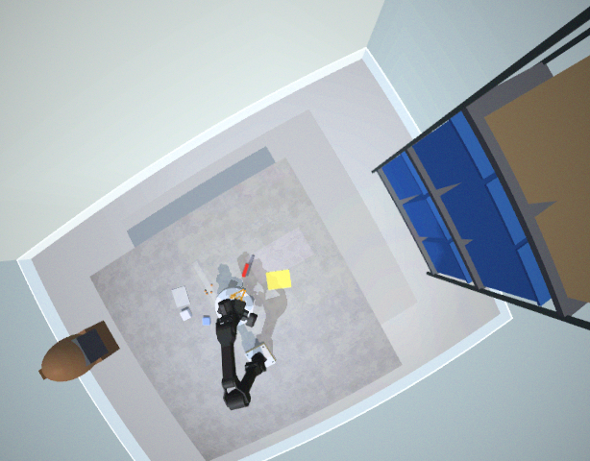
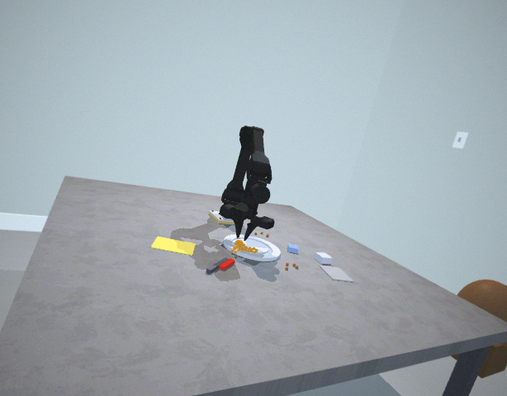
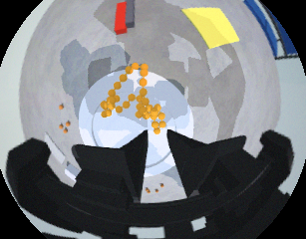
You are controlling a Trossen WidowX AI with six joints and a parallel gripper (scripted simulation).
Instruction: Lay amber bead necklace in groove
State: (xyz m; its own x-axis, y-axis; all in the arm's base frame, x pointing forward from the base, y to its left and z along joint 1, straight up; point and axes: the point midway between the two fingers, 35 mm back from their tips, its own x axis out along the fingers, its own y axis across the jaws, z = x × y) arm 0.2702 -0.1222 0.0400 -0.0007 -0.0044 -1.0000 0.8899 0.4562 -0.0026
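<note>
My gripper tip is 30 mm to the right of the round white bead board, 30 mm short of it and 10 mm above it. Round my gripper tip: yellow sheet (240 mm to the right, 20 mm below, 20 mm behind); then blue block (200 mm to the left, 60 mm ahead, 20 mm below); then grey tool (160 mm to the right, 130 mm ahead, 20 mm below).
</note>
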